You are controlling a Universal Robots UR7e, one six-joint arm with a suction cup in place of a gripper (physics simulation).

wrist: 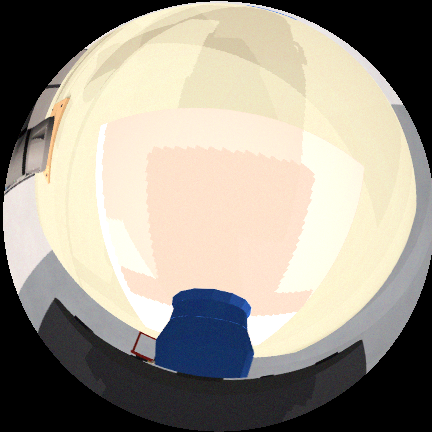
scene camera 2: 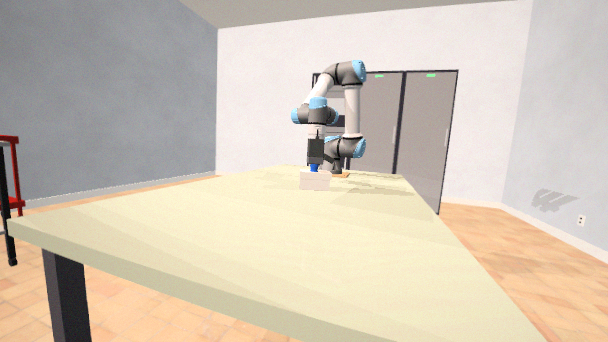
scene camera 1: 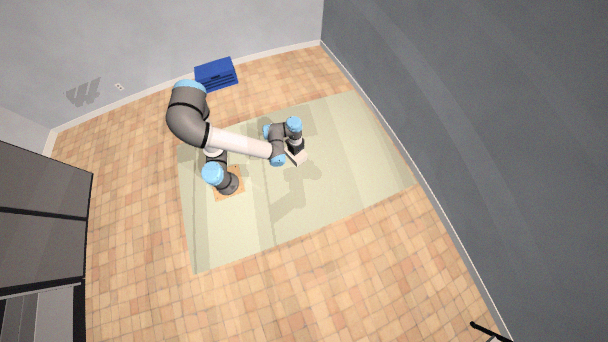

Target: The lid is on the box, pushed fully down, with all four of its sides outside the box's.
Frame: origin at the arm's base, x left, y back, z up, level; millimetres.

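Seen in the pictures: hand, tool point: (wrist: 213,290) (scene camera 2: 313,174); arm's base, link origin: (scene camera 1: 227,184).
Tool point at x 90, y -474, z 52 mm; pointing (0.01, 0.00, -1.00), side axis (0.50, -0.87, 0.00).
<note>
Pixels of each thing's top centre, then the offset from my tool point to it. Level surfaces: height alone.
- pale lid, top centre: (wrist: 206,306) (scene camera 2: 315,171) (scene camera 1: 295,151) dz +14, dx +4, dy +4 mm
- pale box, top centre: (scene camera 2: 314,177) dz -13, dx +2, dy +3 mm
- pale green table, surface height: dz -60 mm
The pale lid (scene camera 1: 299,159) (scene camera 2: 323,175) (wrist: 230,215) lies level over the pale box (scene camera 2: 315,186) on the table. In scene camera 2 a thin seam shows between the lid's lower edge and the box's lower wall, and their side edges look nearly flush. Whether all four lid sides are outside the box's cannot be told. My gripper, a blue suction cup (scene camera 2: 314,170) (wrist: 212,296), touches the lid's top and holds it. In the wrist view the lid fills the middle and hides the box. In scene camera 1 the black tool body covers the cup.
The pale green table (scene camera 1: 340,150) (scene camera 2: 300,250) bears the arm's orange base plate (scene camera 1: 241,187) (wrist: 59,117). A blue chest (scene camera 1: 216,71) stands on the floor by the wall. A red and black cart (scene camera 2: 15,170) stands at the left in scene camera 2.
</note>
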